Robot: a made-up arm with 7 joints. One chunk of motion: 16 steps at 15 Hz.
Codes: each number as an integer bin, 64 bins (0 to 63) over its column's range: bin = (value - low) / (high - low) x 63, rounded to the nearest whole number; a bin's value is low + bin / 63 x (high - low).
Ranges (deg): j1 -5.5..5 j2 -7.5..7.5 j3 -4.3..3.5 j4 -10.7..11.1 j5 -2.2..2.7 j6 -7..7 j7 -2.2..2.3
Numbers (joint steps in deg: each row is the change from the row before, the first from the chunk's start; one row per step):
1: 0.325 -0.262 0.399 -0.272 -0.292 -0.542 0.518
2: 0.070 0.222 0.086 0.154 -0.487 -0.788 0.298
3: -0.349 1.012 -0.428 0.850 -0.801 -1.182 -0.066
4: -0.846 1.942 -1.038 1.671 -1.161 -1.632 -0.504
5: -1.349 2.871 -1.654 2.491 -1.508 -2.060 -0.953
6: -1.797 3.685 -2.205 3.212 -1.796 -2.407 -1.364
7: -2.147 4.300 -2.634 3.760 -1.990 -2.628 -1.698
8: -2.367 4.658 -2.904 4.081 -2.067 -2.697 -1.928
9: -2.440 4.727 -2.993 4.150 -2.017 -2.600 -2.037
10: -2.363 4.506 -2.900 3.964 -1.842 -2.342 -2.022
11: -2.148 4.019 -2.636 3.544 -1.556 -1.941 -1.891
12: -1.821 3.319 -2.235 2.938 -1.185 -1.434 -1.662
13: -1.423 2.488 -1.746 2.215 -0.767 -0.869 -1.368
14: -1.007 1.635 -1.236 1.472 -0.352 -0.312 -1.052
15: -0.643 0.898 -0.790 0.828 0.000 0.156 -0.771
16: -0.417 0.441 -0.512 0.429 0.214 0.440 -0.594
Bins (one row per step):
1: 35 30 38 30 25 29 38
2: 33 32 35 31 22 28 35
3: 31 36 31 33 18 26 30
4: 28 40 26 36 13 24 24
5: 25 44 21 38 9 22 17
6: 22 47 17 40 5 21 12
7: 20 50 13 42 3 20 7
8: 19 51 11 43 2 19 4
9: 18 51 11 43 2 20 2
10: 19 50 11 42 5 21 2
11: 20 48 13 41 8 23 4
12: 22 45 17 39 13 25 8
13: 24 42 21 37 18 28 12
14: 27 38 25 35 24 30 16
15: 29 35 28 33 28 32 20
16: 30 33 31 32 31 33 22

